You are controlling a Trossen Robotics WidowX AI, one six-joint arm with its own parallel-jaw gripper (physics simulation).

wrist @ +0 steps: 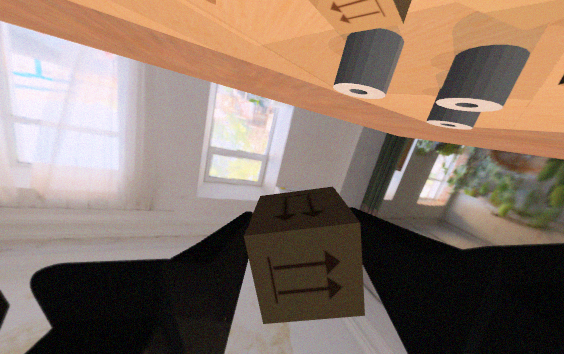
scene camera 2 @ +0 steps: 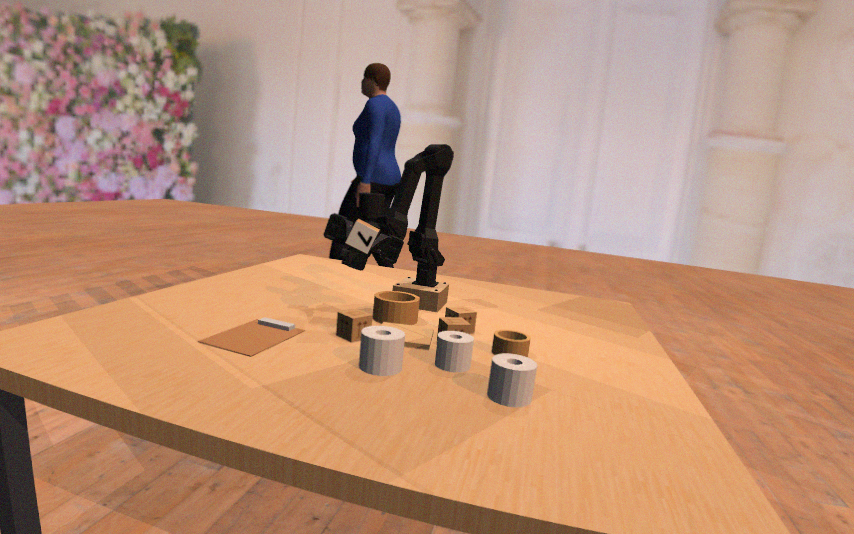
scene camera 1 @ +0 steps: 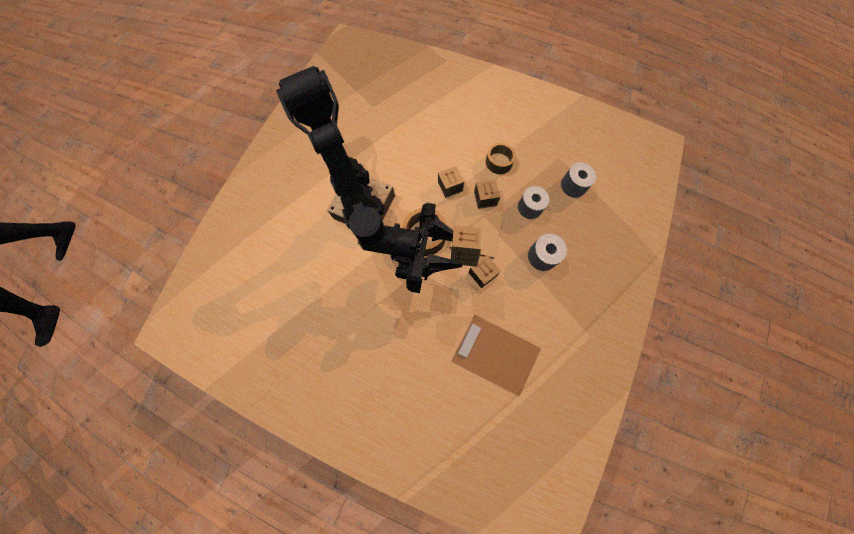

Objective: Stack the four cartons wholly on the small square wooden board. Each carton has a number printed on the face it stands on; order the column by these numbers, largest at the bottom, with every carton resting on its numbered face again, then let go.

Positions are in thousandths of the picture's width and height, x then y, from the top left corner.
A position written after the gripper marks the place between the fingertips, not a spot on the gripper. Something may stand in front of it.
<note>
In view: the gripper (scene camera 1: 544,473) and a small square board (scene camera 1: 574,419).
The gripper is seen too in the wrist view (wrist: 531,612) and in scene camera 2 (scene camera 2: 420,458). The small square board shows as well in the wrist view (wrist: 932,64) and in scene camera 2 (scene camera 2: 490,632).
</note>
